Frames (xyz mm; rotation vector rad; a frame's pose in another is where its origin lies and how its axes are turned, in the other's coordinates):
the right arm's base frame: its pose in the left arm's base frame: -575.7 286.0 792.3 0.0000 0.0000 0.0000
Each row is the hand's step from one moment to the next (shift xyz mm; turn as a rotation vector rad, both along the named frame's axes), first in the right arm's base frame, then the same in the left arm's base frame.
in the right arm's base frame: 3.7 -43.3 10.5 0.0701 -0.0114 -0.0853
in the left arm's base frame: 3.7 -43.3 10.5 0.0701 -0.0114 -0.0853
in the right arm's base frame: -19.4 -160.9 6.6 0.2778 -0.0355 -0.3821
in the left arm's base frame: -19.4 -160.9 6.6 0.2778 -0.0355 -0.3821
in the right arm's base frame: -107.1 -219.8 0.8 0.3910 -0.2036 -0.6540
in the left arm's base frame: -107.1 -219.8 0.8 0.3910 -0.2036 -0.6540
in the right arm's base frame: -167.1 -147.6 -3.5 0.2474 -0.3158 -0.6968
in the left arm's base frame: -167.1 -147.6 -3.5 0.2474 -0.3158 -0.6968
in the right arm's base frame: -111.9 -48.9 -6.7 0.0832 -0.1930 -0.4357
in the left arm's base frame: -111.9 -48.9 -6.7 0.0832 -0.1930 -0.4357
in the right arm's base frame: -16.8 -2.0 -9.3 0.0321 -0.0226 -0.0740
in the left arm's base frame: -16.8 -2.0 -9.3 0.0321 -0.0226 -0.0740
